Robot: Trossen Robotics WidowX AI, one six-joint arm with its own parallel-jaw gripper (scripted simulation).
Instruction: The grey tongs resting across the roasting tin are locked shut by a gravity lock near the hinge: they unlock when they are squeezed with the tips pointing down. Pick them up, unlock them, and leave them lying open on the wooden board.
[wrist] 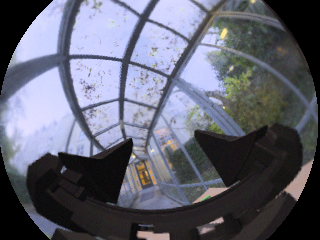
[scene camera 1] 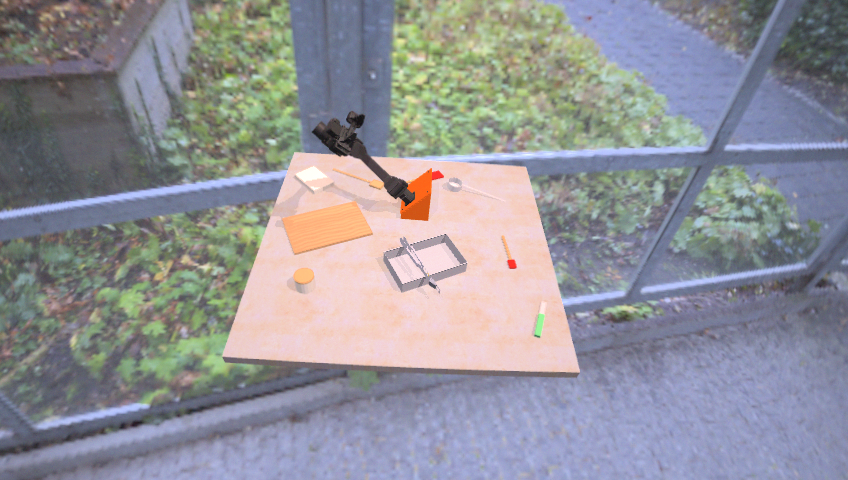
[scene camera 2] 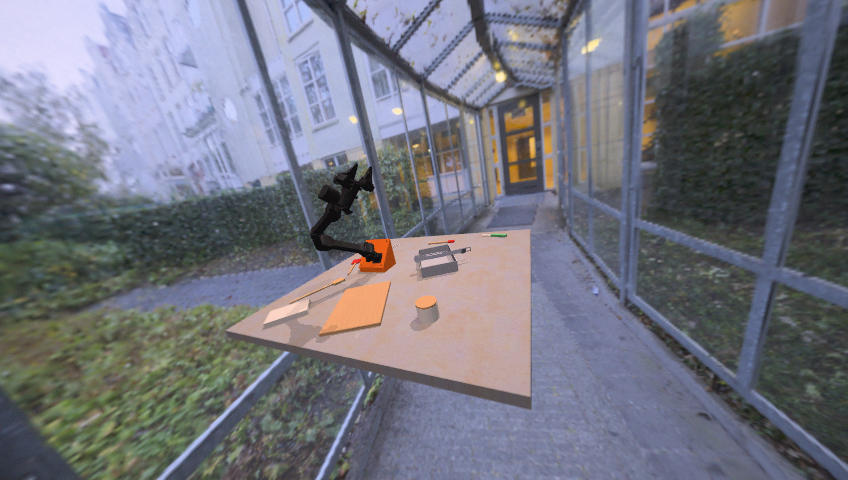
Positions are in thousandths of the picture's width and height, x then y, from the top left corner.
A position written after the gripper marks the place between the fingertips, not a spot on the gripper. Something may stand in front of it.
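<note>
Scene camera 1 shows the gripper (scene camera 1: 425, 257), open and holding nothing, along with a roasting tin (scene camera 1: 521, 539) and a wooden board (scene camera 1: 370, 480). In scene camera 2 the gripper (scene camera 2: 430, 345) appears again, together with the roasting tin (scene camera 2: 528, 551), the wooden board (scene camera 2: 427, 641) and a pale block (scene camera 2: 350, 647). The wrist view takes in the gripper (wrist: 514, 573), while the pale block is out of frame in the wrist view.
</note>
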